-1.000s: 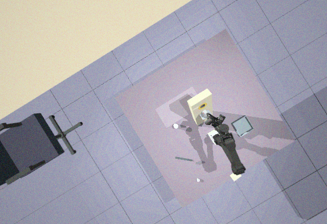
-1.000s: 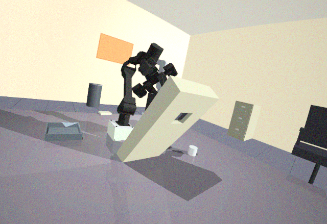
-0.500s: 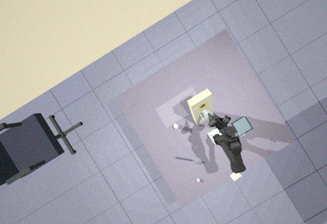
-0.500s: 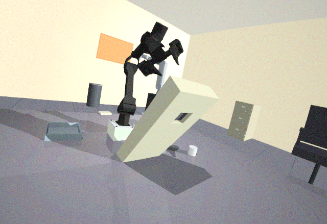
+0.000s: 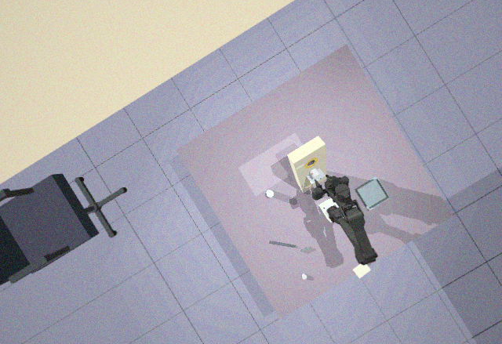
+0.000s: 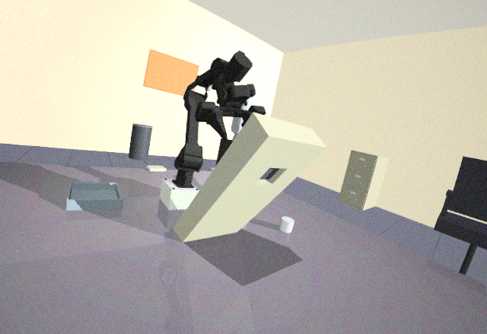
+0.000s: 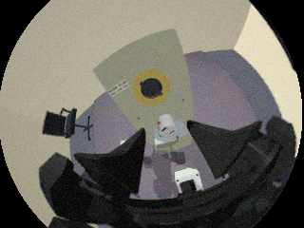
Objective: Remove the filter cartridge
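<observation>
My gripper tip is now 80 mm above the grey-white filter cartridge and 10 mm short of it. The rest, counted from my gripper tip: white block: 720 mm behind, 280 mm below, 50 mm to the left; then cream service panel: 100 mm below, 50 mm ahead; then pale blue tray: 340 mm behind, 280 mm below, 270 mm to the right.
</observation>
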